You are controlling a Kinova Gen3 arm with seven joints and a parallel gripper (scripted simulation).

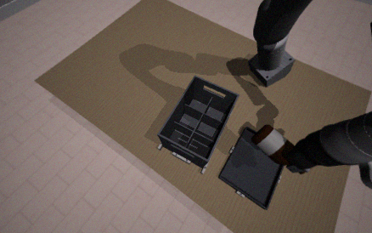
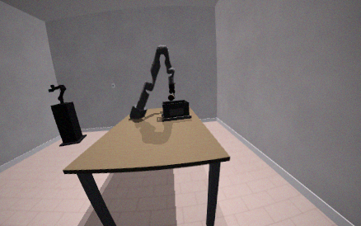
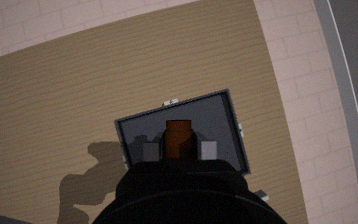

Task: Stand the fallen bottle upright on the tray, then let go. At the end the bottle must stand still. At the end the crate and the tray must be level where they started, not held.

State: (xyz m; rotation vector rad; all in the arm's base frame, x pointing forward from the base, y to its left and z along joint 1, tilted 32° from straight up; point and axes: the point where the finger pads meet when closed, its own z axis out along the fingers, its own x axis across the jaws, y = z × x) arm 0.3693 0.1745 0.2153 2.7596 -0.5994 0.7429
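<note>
My hand is 3 cm past the brown bottle, 4 cm to the left of it and 1 cm above it. Also, from my hand: dark flat tray: 1 cm behind, 4 cm to the right, 19 cm below; then dark crate: 8 cm behind, 30 cm to the right, 12 cm below.
</note>
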